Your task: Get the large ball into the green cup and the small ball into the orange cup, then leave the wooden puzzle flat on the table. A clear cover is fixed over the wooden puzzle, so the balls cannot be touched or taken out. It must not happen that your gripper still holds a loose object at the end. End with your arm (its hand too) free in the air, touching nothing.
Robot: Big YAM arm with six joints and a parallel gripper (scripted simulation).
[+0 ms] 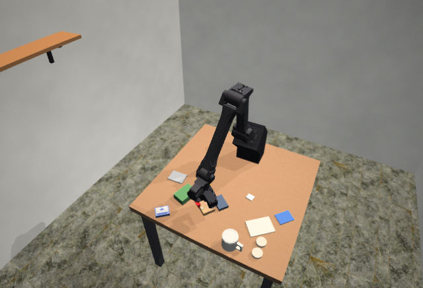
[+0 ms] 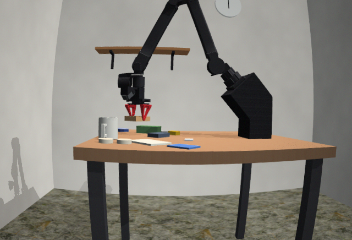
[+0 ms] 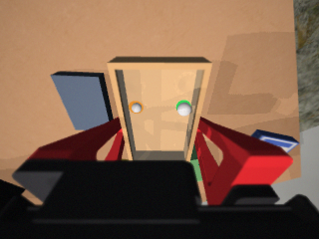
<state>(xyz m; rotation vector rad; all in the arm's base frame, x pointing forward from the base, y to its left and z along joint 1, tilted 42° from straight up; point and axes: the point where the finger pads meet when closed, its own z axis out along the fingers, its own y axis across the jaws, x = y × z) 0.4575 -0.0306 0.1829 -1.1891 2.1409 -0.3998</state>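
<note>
Right now the wooden puzzle is 1 cm below my hand. The rest, counted from my hand: yellow block (17 cm behind, 10 cm to the right, 7 cm below); then dark blue block (10 cm behind, 4 cm to the left, 7 cm below); then green block (4 cm behind, 16 cm to the right, 6 cm below).
</note>
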